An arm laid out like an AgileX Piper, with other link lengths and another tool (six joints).
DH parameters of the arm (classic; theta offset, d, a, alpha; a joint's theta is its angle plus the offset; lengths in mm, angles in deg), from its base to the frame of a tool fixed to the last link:
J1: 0 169.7 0 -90
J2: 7.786 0 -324.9 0
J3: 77.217 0 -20.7 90
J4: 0 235.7 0 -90
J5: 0 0 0 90
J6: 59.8 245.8 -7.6 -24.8
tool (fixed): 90 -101.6 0 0
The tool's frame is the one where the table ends.
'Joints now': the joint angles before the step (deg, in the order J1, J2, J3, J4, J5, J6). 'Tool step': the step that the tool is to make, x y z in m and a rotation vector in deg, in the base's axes. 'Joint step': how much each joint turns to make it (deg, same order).
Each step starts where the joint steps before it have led.
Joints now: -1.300 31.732 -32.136 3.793 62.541 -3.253
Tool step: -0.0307 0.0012 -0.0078 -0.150 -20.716 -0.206
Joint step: -0.029 -20.805 4.104 0.288 -4.021 -0.032
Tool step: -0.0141 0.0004 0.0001 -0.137 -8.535 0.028
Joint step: 0.045 -8.562 0.012 0.019 0.011 0.049
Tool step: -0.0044 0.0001 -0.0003 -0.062 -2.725 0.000
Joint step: -0.001 -2.701 -0.004 0.002 -0.020 -0.004
